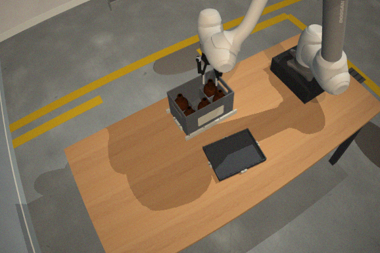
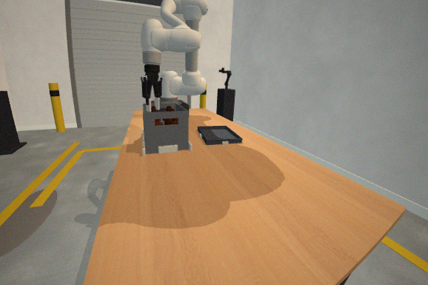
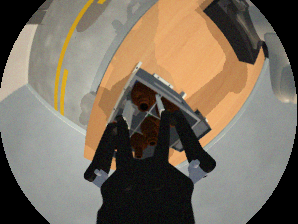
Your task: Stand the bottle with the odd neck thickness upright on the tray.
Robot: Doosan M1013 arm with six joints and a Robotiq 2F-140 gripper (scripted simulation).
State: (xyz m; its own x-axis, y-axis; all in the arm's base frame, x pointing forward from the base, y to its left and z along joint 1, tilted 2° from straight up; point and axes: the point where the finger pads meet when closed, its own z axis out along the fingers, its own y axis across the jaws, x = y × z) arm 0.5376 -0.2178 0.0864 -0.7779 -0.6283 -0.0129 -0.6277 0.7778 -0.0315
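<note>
Now: hand 9 cm short of the grey crate, 9 cm above it and 3 cm to the right of it. From my hand the other things lie so: dark tray: 33 cm to the left, 16 cm below, 12 cm ahead; then glass bottle: 10 cm ahead, 9 cm below, 7 cm to the left.
</note>
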